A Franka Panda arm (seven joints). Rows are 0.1 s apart.
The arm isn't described. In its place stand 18 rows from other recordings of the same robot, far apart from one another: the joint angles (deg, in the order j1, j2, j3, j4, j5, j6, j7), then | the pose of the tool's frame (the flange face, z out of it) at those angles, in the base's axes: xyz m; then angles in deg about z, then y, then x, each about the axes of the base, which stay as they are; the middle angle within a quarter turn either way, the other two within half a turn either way.
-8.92, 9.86, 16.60, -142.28, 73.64, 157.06, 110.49 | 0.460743, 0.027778, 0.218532, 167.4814, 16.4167, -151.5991
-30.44, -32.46, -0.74, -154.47, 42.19, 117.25, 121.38 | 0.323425, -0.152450, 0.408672, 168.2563, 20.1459, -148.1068
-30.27, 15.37, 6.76, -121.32, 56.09, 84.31, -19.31 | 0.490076, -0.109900, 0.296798, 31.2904, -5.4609, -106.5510
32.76, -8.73, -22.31, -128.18, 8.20, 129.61, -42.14 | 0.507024, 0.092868, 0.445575, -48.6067, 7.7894, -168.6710
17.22, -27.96, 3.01, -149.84, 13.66, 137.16, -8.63 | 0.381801, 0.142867, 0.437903, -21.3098, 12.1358, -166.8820
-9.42, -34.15, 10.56, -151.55, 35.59, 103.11, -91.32 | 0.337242, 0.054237, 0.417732, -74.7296, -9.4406, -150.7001
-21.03, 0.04, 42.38, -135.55, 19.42, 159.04, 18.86 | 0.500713, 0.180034, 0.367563, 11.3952, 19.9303, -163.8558
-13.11, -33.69, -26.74, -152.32, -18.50, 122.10, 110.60 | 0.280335, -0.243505, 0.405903, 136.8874, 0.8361, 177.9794
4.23, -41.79, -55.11, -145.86, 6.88, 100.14, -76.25 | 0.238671, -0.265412, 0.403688, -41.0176, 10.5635, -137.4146
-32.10, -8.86, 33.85, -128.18, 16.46, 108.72, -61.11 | 0.477676, 0.039257, 0.408652, -54.0457, -11.1899, -169.3354
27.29, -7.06, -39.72, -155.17, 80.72, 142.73, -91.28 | 0.379082, -0.080363, 0.246073, -17.4261, 26.6125, -140.2404
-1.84, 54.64, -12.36, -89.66, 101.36, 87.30, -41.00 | 0.668063, -0.032597, 0.121735, 11.9843, 16.5690, -91.1240
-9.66, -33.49, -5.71, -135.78, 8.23, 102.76, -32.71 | 0.365108, -0.092824, 0.535015, -16.7751, 3.2158, -169.2845
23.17, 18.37, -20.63, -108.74, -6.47, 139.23, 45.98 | 0.640453, 0.042721, 0.367103, 38.5228, 13.9969, 170.1279
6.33, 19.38, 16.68, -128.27, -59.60, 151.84, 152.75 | 0.490954, 0.235879, 0.225926, 81.3435, 22.4697, 167.9609
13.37, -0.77, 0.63, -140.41, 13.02, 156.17, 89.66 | 0.490925, 0.113748, 0.332742, 85.5522, 15.1744, -170.5220
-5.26, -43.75, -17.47, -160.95, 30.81, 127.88, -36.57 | 0.313407, -0.105948, 0.424648, -6.3700, 22.6208, -148.3321
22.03, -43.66, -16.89, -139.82, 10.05, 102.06, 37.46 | 0.336098, 0.026685, 0.554469, 29.7852, 1.1849, -158.1033
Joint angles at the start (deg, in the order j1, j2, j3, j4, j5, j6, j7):
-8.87, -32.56, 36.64, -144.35, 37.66, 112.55, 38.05
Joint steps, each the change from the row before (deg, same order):
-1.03, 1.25, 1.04, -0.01, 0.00, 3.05, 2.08
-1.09, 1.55, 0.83, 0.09, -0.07, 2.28, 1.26
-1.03, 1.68, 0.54, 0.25, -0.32, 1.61, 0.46
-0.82, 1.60, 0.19, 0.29, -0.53, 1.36, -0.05
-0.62, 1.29, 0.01, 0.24, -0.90, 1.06, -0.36
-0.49, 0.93, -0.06, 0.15, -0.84, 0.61, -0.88
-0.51, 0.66, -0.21, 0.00, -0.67, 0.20, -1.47
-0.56, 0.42, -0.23, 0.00, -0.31, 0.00, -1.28
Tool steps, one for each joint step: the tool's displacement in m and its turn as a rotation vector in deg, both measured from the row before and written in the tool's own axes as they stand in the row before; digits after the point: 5 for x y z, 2 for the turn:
0.00887, -0.00309, 0.00371, 0.99, 1.48, 2.59
0.00947, -0.00199, 0.00490, 0.59, 0.67, 1.95
0.00970, -0.00137, 0.00457, 0.25, 0.21, 1.14
0.00971, -0.00083, 0.00336, 0.19, 0.17, 0.55
0.00853, -0.00005, 0.00232, -0.08, 0.36, -0.05
0.00670, 0.00078, 0.00181, -0.25, 0.24, -0.66
0.00657, 0.00259, 0.00150, -0.34, 0.00, -1.01
0.00598, 0.00291, 0.00042, -0.13, -0.13, -0.62

